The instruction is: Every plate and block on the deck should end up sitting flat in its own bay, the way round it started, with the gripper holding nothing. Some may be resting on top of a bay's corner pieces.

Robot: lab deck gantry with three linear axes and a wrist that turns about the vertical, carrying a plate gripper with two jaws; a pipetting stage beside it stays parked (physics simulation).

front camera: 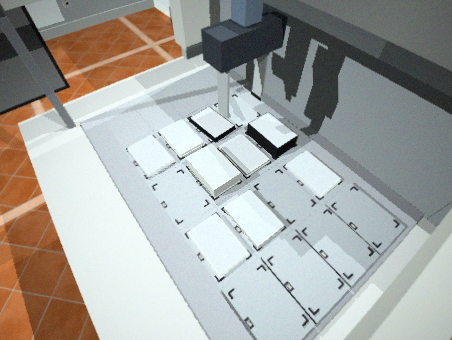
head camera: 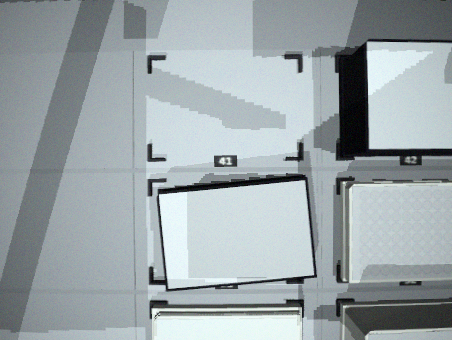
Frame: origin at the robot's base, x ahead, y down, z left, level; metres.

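Where they show: gripper, between the fingertips: [front camera: 241, 105]; robot's base, origin of its link: [front camera: 127, 149].
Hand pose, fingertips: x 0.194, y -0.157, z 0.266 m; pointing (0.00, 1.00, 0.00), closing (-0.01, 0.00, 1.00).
Observation:
Things, the pixels of their top centre, and the offset from my fingertips. "*": a spot on its surface instead.
- black-edged plate, centre of its top: [head camera: 236, 235] [front camera: 211, 121] dx -0.121, dy +0.140, dz -0.008 m
- black block, centre of its top: [head camera: 447, 95] [front camera: 272, 129] dx +0.034, dy +0.115, dz +0.098 m
- well plate, centre of its top: [head camera: 422, 232] [front camera: 243, 152] dx +0.034, dy +0.143, dz -0.009 m
- tall pale block, centre of its top: [front camera: 212, 165] dx +0.034, dy +0.115, dz -0.116 m
- Black corner pieces mark bay 41, a spot on its surface: [head camera: 225, 110] * dx -0.130, dy +0.157, dz +0.096 m
A black-edged plate [front camera: 212, 122] [head camera: 240, 232] lies slightly turned in the bay below bay 41 in the head view, over its right-hand corner pieces. My gripper [front camera: 243, 108] is open and empty, its jaws wide apart near this plate at the far end. A black block [front camera: 272, 134] [head camera: 407, 100] is in bay 42. A well plate [front camera: 245, 153] [head camera: 400, 225] sits below it in the head view. A tall pale block [front camera: 213, 170], pale plates [front camera: 181, 137] [front camera: 151, 155] and further white plates [front camera: 313, 173] [front camera: 254, 217] [front camera: 218, 245] are on the deck. Whether the front-left plate sits flat is unclear.
Black corner pieces mark bay 41 [head camera: 225, 110], above the turned plate in the head view. Other marked bays are at the near end in the front view. A dark wall stands along the right, and a slanted grey post [front camera: 42, 75] stands at the left.

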